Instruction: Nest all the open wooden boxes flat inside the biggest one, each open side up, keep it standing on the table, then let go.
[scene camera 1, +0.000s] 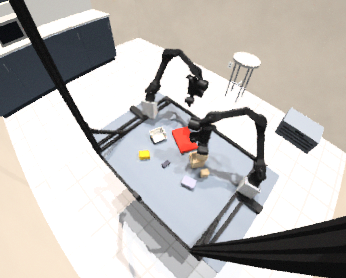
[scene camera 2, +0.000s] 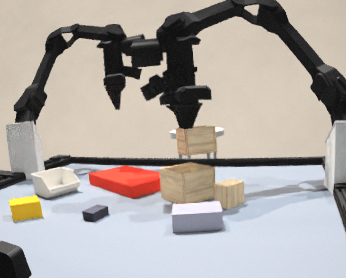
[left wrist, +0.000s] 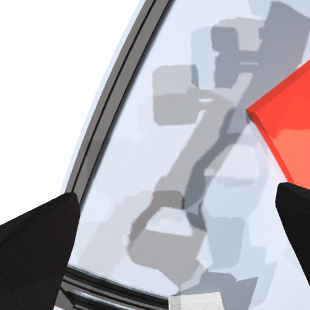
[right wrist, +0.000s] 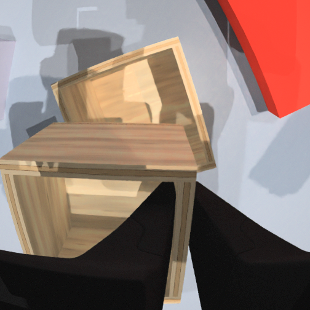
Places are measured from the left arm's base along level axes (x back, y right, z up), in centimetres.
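Pixels of known places: left gripper, fingertip midpoint: (scene camera 2: 117, 109); left arm's base, link origin: (scene camera 1: 149, 101) (scene camera 2: 23, 131); right arm's base, link origin: (scene camera 1: 253, 182).
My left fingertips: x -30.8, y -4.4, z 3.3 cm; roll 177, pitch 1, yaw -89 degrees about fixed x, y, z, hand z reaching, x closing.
Observation:
For each thing: its middle in the pictures, then the offset to it from my left fingertips.
- biggest wooden box, body centre: (scene camera 2: 187, 183) (scene camera 1: 196, 159) dx -14.1, dy +35.0, dz -14.6 cm
- medium wooden box, body centre: (scene camera 2: 196, 139) dx -16.4, dy +34.9, dz -5.8 cm
- small wooden box, body centre: (scene camera 2: 229, 193) (scene camera 1: 204, 173) dx -21.0, dy +42.5, dz -15.6 cm
- flat red block, body centre: (scene camera 2: 128, 180) (scene camera 1: 184, 139) dx -2.0, dy +20.5, dz -16.5 cm
- lilac block, body centre: (scene camera 2: 197, 216) (scene camera 1: 188, 182) dx -13.0, dy +51.3, dz -16.2 cm
- dark block, body centre: (scene camera 2: 95, 213) (scene camera 1: 165, 163) dx +4.7, dy +43.1, dz -17.0 cm
- yellow block, body centre: (scene camera 2: 25, 208) (scene camera 1: 144, 155) dx +20.3, dy +41.7, dz -16.2 cm
- white bin, body centre: (scene camera 2: 55, 182) (scene camera 1: 158, 135) dx +16.7, dy +23.8, dz -15.3 cm
The biggest wooden box (scene camera 1: 196, 162) (scene camera 2: 187, 186) (right wrist: 165, 90) stands open side up on the table. My right gripper (scene camera 2: 186, 126) (right wrist: 178, 191) is shut on one wall of a medium wooden box (scene camera 2: 198, 141) (right wrist: 110, 145). It holds this box in the air above the biggest one, apart from it, open side up. In the right wrist view the held box hides part of the biggest one. A small wooden box (scene camera 1: 204, 173) (scene camera 2: 230, 194) stands beside the biggest box; it is not made out in the right wrist view. My left gripper (scene camera 2: 118, 107) (left wrist: 179, 200) is open and empty, high above the table.
A flat red block (scene camera 1: 183, 140) (scene camera 2: 125, 181) (right wrist: 275, 60) lies near the biggest box. A lilac block (scene camera 1: 188, 182) (scene camera 2: 197, 217) is in front of it. A dark block (scene camera 1: 166, 163) (scene camera 2: 95, 213), a yellow block (scene camera 1: 144, 155) (scene camera 2: 26, 208) and a white bin (scene camera 1: 158, 135) (scene camera 2: 56, 184) lie farther left.

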